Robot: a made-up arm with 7 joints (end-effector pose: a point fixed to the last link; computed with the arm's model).
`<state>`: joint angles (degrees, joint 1 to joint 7).
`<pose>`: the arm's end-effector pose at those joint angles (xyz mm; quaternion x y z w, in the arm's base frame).
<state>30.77 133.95 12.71 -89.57 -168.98 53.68 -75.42</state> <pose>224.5 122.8 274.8 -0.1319 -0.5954 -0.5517 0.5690</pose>
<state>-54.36 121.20 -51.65 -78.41 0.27 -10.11 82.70</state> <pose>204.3 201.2 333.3 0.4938 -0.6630 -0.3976 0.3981</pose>
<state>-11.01 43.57 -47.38 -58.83 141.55 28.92 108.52</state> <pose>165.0 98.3 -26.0 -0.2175 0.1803 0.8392 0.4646</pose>
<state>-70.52 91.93 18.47 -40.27 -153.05 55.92 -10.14</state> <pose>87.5 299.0 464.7 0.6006 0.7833 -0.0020 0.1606</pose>
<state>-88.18 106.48 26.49 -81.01 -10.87 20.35 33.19</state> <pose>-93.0 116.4 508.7 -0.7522 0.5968 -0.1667 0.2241</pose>
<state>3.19 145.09 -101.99 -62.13 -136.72 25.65 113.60</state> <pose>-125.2 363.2 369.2 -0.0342 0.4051 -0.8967 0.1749</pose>
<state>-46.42 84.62 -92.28 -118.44 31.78 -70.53 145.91</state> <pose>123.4 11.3 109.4 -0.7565 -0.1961 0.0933 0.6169</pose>
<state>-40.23 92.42 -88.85 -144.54 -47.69 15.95 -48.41</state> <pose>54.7 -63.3 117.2 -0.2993 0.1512 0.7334 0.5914</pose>
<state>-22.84 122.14 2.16 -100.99 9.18 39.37 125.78</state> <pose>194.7 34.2 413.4 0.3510 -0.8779 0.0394 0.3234</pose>
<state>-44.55 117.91 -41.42 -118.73 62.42 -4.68 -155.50</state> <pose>208.4 62.3 297.3 -0.4786 -0.3018 0.6020 0.5634</pose>
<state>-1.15 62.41 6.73 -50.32 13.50 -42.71 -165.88</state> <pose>140.2 289.2 203.5 -0.4567 -0.5521 0.6122 0.3343</pose>
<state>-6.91 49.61 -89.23 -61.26 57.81 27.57 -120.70</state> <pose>14.2 94.0 -71.1 0.3157 0.0571 0.9331 0.1622</pose>
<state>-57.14 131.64 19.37 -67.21 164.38 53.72 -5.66</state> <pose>-26.3 118.6 556.5 -0.0468 -0.9343 -0.2954 0.1938</pose>
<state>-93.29 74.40 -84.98 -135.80 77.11 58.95 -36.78</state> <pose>137.0 -112.4 182.1 0.0262 -0.2369 -0.9707 0.0308</pose>
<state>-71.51 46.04 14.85 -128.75 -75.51 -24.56 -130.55</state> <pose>-26.4 -17.6 410.8 -0.6006 -0.7583 -0.2345 0.0960</pose>
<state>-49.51 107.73 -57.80 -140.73 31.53 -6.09 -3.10</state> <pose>136.3 -36.8 191.0 -0.1436 0.6178 0.7730 0.0112</pose>
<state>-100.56 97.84 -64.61 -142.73 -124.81 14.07 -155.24</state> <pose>133.0 -100.4 237.2 0.0645 0.7877 0.6031 0.1078</pose>
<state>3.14 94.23 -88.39 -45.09 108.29 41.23 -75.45</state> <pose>-71.0 356.3 134.2 -0.0915 0.2463 -0.6209 0.7386</pose>
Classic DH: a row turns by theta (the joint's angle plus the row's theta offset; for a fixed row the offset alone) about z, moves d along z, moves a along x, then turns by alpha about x. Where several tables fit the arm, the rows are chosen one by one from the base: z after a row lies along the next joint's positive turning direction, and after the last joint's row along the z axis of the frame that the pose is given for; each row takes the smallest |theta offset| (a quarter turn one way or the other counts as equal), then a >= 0, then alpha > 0; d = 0 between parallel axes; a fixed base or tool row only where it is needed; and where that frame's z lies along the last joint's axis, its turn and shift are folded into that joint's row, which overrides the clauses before.
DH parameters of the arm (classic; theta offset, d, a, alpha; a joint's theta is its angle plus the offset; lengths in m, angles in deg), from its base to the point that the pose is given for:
base (fixed): 0 0.2644 0.007 -70
joint 1: -90 0.0279 0.0065 -90
joint 2: 70 -0.053 0.007 90
joint 3: -90 -0.119 0.001 90
joint 4: 0 0 0.01 -90
joint 5: 0 -0.25 0.004 90
joint 6: 0 0.017 -0.02 -90
joint 7: 77.4 -0.0213 0.0171 21.95
tool (fixed): 58.38 0.0089 0 0

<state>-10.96 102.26 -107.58 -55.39 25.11 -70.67 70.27</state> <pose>-47.9 305.1 133.9 -0.0708 -0.3908 -0.3617 0.8434</pose>
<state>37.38 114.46 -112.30 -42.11 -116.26 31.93 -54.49</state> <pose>-174.5 343.2 346.1 0.5908 -0.0203 0.1351 0.7952</pose>
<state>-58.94 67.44 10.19 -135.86 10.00 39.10 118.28</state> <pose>-9.9 -60.5 420.2 -0.2392 -0.9638 0.0088 0.1172</pose>
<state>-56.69 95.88 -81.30 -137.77 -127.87 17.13 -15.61</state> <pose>124.0 -44.9 130.5 -0.5068 -0.1811 0.3103 0.7836</pose>
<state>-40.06 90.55 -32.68 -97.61 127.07 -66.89 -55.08</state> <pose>236.1 88.6 270.0 0.5733 -0.8098 -0.0171 0.1237</pose>
